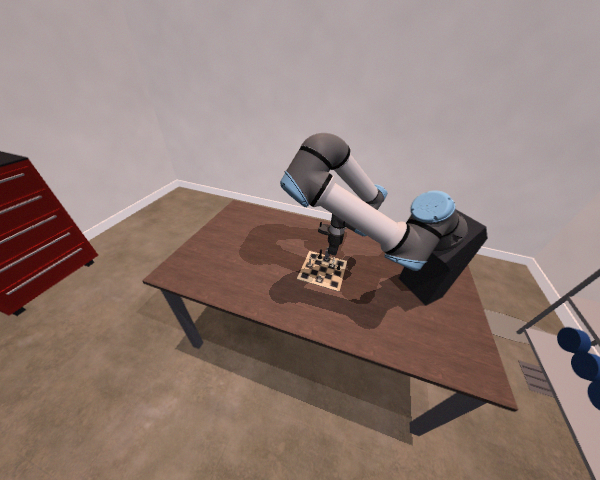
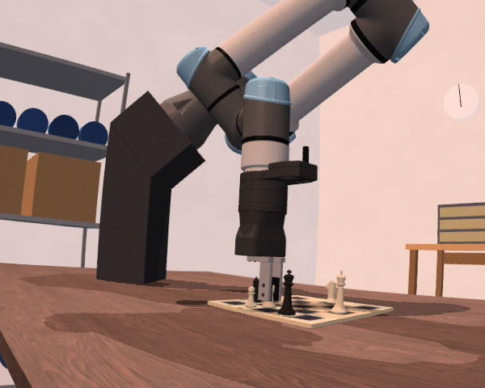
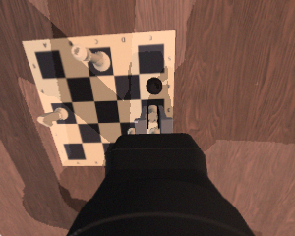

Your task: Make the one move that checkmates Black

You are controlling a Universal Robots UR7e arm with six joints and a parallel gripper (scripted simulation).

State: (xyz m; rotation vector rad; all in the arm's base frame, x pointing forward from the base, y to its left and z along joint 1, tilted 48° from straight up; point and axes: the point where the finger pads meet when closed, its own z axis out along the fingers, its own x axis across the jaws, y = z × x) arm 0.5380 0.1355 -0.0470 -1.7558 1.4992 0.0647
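The black king is 4 cm ahead of my hand and 1 cm to the left of it. The rest, counted from my hand: chessboard 3 cm behind, 7 cm to the left, 4 cm below; black pawn 8 cm behind, 1 cm to the left, 1 cm below; white king 5 cm ahead, 9 cm to the left.
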